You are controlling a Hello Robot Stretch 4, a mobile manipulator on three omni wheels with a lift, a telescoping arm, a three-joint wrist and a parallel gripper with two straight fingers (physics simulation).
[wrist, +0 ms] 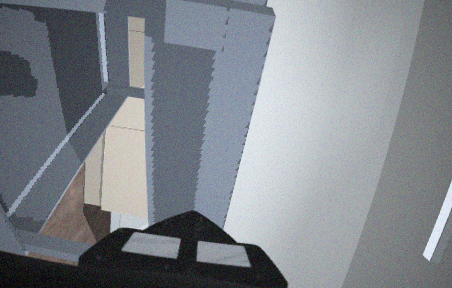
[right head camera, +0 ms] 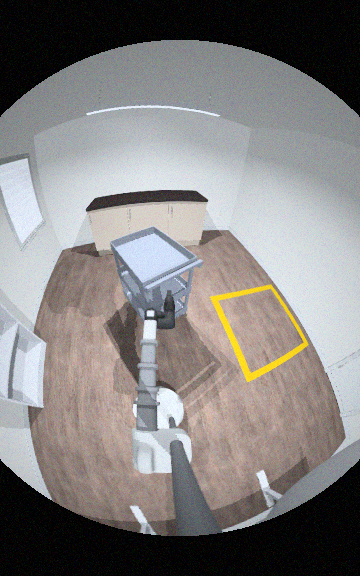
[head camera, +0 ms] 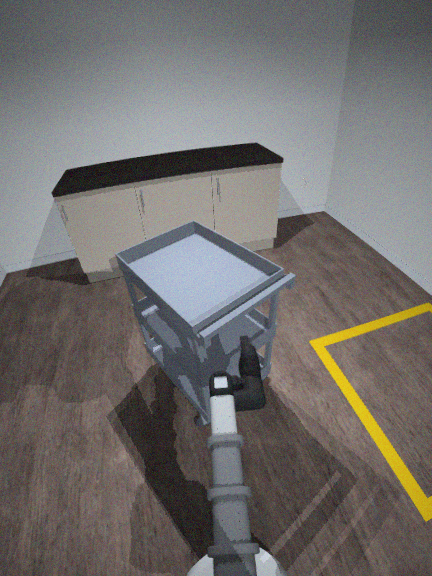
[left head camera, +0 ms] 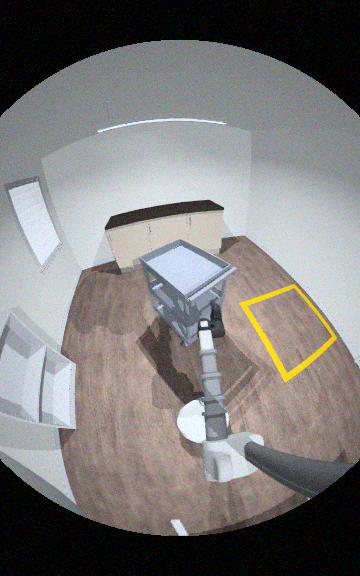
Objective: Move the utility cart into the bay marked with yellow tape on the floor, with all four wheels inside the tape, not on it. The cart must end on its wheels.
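Places are measured from the robot's base along level axes (x ahead, y left, z up), in metres.
Pixels of known places: gripper, fingertip midpoint: (wrist: 191, 231) (right head camera: 168, 289) (head camera: 243, 335) (left head camera: 211, 299); robot's base, link origin: (right head camera: 159, 408) (left head camera: 202, 419).
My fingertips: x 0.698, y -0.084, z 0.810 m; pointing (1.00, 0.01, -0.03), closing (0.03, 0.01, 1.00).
Observation:
Ahead of a thing's pixels: the offset from my fingertips to its middle. "spot": to the spot under its first point.
The grey utility cart @(spot: dx +0.394, dy +0.138, dz -0.042 m) (head camera: 200, 275) (left head camera: 185, 270) (right head camera: 152, 257) stands upright on the floor in front of my arm, left of the bay. Its push handle @(spot: dx +0.116, dy -0.038, dz +0.027 m) (head camera: 250, 304) (left head camera: 212, 285) (right head camera: 175, 274) runs along the near top edge. The yellow tape (head camera: 356, 400) (left head camera: 265, 340) (right head camera: 233, 340) marks a bay to the right; the cart is outside it. My gripper (head camera: 245, 341) (left head camera: 214, 303) (right head camera: 169, 293) (wrist: 191, 231) is shut with its fingertips together and nothing visible between them. It is at the cart's near side, below the handle in the head view. Whether it touches the cart is unclear. Most wheels are hidden.
A low cream cabinet @(spot: dx +1.567, dy +0.379, dz -0.296 m) (head camera: 172, 215) (left head camera: 167, 237) (right head camera: 145, 220) with a dark top stands against the far wall, behind the cart. A white shelf unit @(spot: dx -0.591, dy +1.439, dz -0.818 m) (left head camera: 74, 395) (right head camera: 44, 375) stands at the left wall. A wall bounds the bay's right side.

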